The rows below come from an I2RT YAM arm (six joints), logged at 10 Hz.
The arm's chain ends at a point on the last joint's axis. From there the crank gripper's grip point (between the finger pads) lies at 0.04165 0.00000 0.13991 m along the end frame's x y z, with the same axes.
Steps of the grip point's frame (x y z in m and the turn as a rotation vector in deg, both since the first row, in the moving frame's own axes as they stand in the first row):
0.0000, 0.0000, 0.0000, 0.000, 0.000, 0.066
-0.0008, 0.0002, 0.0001, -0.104, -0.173, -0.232
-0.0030, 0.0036, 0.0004, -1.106, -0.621, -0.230
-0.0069, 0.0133, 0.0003, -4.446, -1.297, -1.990
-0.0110, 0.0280, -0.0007, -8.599, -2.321, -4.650
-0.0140, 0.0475, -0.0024, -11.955, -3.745, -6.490
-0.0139, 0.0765, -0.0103, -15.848, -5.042, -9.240
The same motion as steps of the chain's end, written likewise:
0.0000, 0.0000, 0.0000, 0.000, 0.000, 0.066
-0.0004, 0.0001, 0.0000, -0.104, -0.173, -0.232
-0.0015, 0.0011, 0.0000, -1.106, -0.621, -0.230
-0.0039, 0.0038, -0.0002, -4.446, -1.297, -1.990
-0.0060, 0.0101, -0.0009, -8.599, -2.321, -4.650
-0.0062, 0.0225, -0.0023, -11.955, -3.745, -6.490
-0.0042, 0.0436, -0.0090, -15.848, -5.042, -9.240

